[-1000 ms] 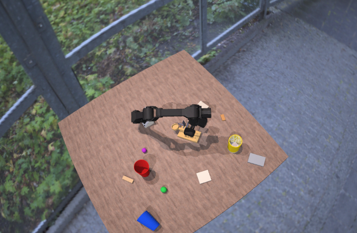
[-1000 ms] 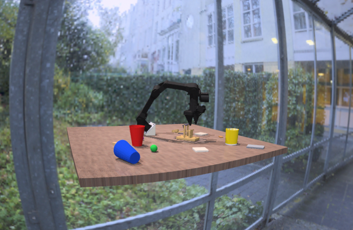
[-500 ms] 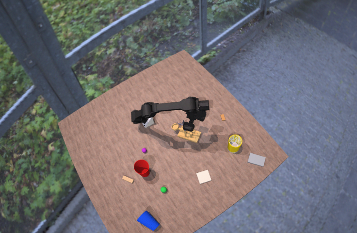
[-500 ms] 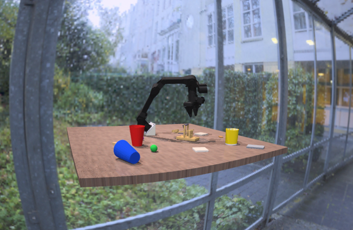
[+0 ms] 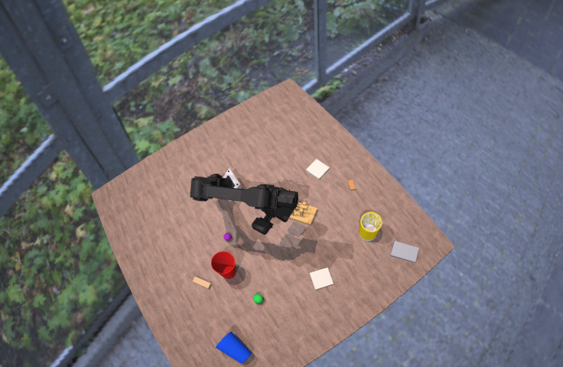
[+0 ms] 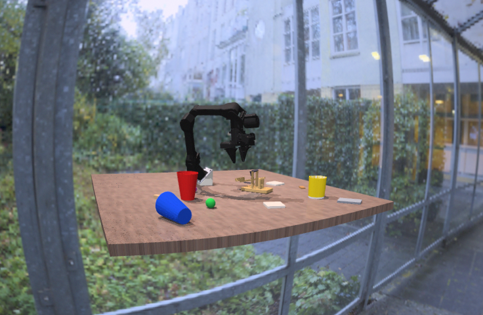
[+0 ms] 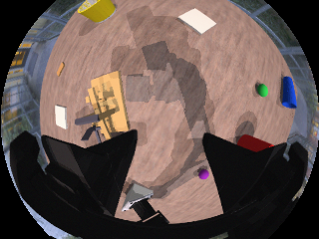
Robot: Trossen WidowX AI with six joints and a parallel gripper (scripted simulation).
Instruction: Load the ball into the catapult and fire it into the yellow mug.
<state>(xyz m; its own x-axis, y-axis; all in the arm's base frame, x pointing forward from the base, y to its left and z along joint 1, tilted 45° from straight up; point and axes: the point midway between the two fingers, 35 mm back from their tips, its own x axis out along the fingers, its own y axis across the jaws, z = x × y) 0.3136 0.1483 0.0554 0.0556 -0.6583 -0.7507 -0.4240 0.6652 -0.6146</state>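
My gripper tip is now 19 cm to the left of the purple ball, 14 cm above it and 11 cm past it. Also, from my gripper tip: wooden catapult (11 cm to the left, 10 cm below, 9 cm behind); then red cup (26 cm to the right, 12 cm below, 3 cm ahead); then green ball (22 cm to the right, 20 cm ahead, 14 cm below).
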